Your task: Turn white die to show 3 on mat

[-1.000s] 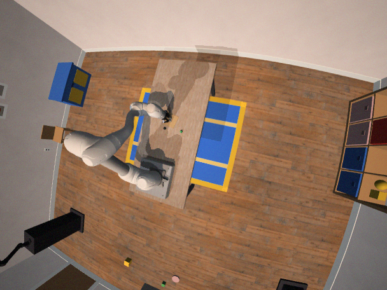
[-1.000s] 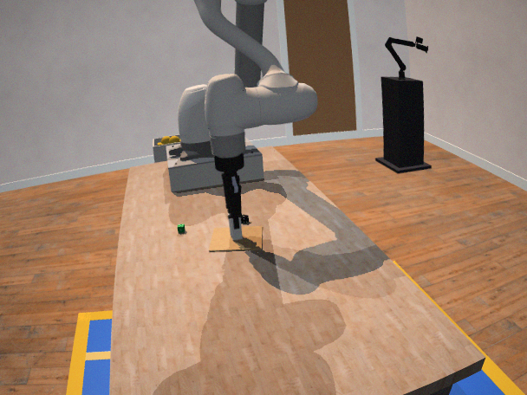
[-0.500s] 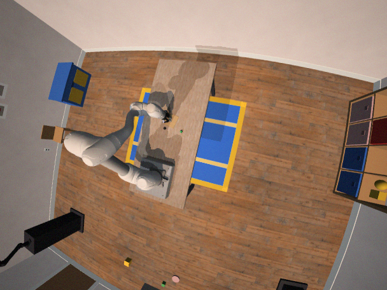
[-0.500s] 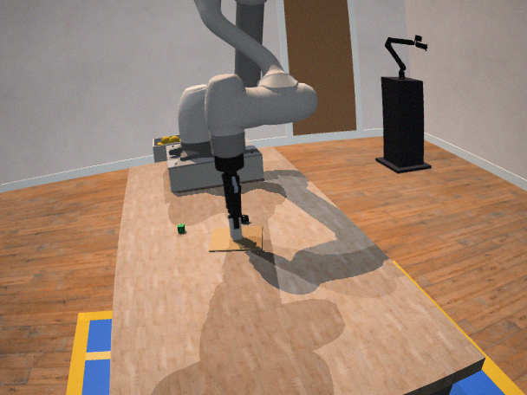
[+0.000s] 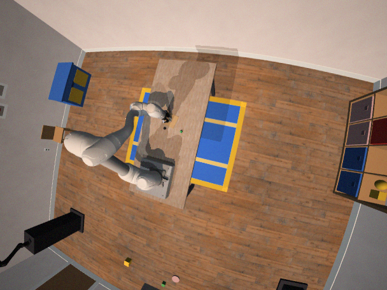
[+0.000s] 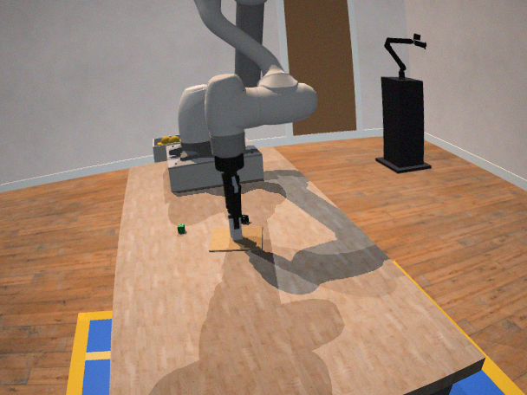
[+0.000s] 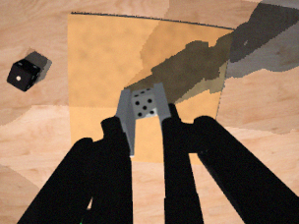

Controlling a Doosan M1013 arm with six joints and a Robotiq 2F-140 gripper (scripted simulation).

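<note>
Right now the white die is 30 mm below my hand. Round my hand: black die 100 mm behind, 50 mm to the left, 30 mm below; tan mat 40 mm below; green die 140 mm to the right, 110 mm behind, 30 mm below.
</note>
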